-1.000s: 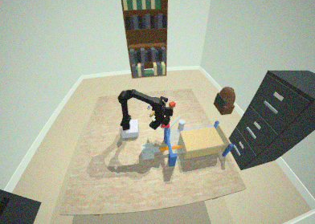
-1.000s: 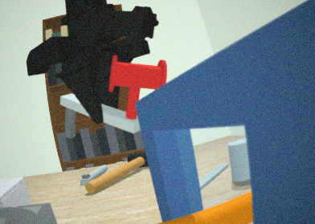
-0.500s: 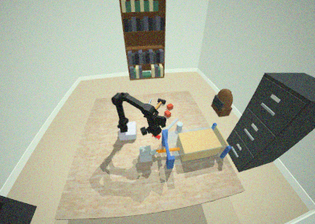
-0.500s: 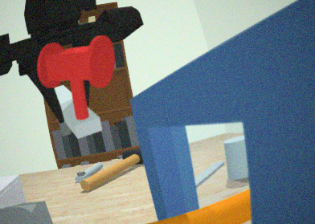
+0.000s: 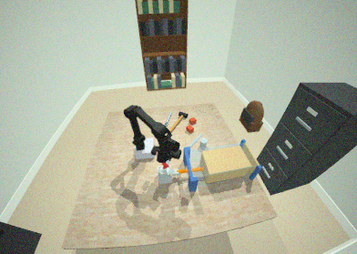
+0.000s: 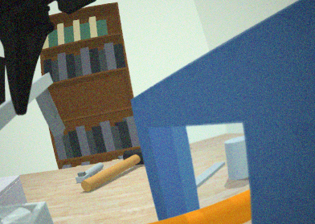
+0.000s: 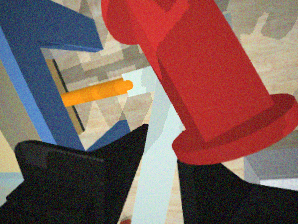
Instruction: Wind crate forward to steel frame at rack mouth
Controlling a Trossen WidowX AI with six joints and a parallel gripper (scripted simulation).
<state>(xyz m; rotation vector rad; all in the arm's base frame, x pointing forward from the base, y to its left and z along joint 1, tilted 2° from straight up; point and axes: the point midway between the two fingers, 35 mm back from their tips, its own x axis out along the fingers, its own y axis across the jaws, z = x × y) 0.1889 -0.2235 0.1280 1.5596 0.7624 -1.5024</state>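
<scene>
Right now my gripper tip is 4 cm to the left of the red grip, 3 cm below it and 3 cm past it. Round my gripper tip: blue frame 12 cm ahead, 5 cm to the right, 5 cm below; grey winch 13 cm below, 5 cm behind, 4 cm to the right; winch handle 2 cm above.
</scene>
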